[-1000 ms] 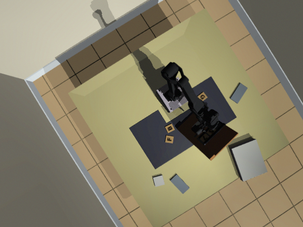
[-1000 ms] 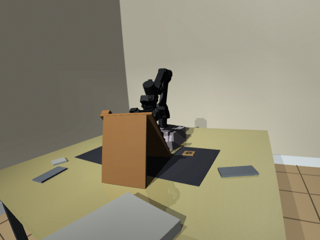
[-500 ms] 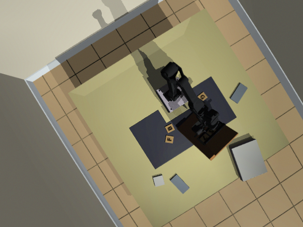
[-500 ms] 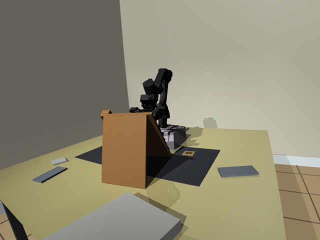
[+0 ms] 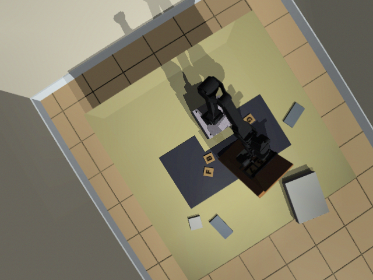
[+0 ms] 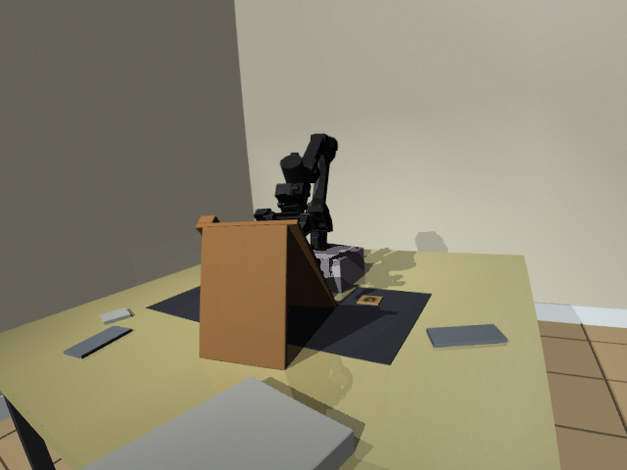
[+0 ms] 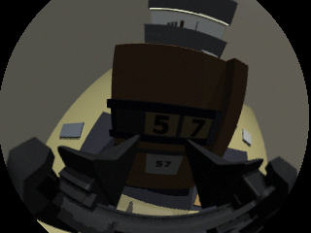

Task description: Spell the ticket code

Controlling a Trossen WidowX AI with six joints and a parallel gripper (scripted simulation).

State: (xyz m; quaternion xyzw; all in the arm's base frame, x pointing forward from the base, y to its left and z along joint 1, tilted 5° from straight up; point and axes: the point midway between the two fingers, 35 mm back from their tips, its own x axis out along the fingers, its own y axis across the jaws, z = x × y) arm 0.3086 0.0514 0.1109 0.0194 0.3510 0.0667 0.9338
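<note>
Right now my gripper tip is 20 mm past the white ticket, 20 mm to the left of it and 100 mm above it. From my gripper tip the other things lie so: dark mat (130 mm behind, 70 mm to the right, 200 mm below); then small white block (150 mm ahead, 520 mm to the right, 190 mm below); then large grey box (450 mm ahead, 140 mm to the left, 180 mm below).
</note>
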